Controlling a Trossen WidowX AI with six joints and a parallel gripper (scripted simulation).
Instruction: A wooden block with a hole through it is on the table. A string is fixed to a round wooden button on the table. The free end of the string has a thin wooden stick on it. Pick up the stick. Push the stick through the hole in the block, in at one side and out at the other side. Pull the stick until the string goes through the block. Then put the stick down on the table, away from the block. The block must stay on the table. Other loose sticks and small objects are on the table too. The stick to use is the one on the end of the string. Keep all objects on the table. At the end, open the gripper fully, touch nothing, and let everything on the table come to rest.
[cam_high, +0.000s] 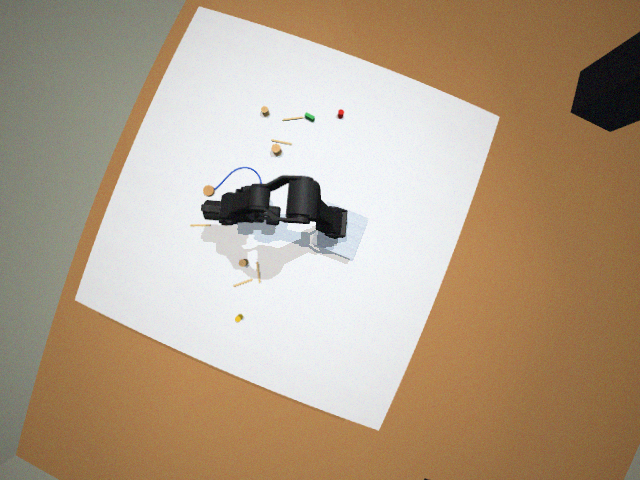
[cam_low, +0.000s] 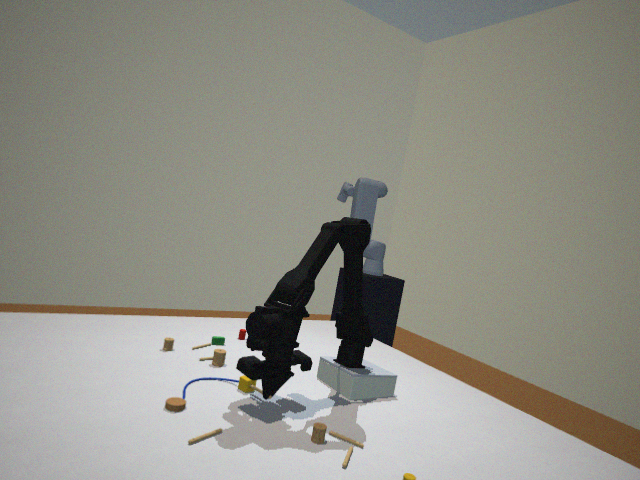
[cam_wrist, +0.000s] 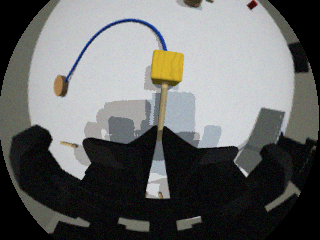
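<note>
Now: the yellow cube 7 cm to the right of my gripper tip, 2 cm ahead of it and 1 cm above it. Also, from my gripper tip: tan wooden block 24 cm to the right, 2 cm ahead, 1 cm above; round wooden button 21 cm ahead, 1 cm to the right; thin wooden stick 4 cm to the right, 1 cm ahead, 1 cm above.
</note>
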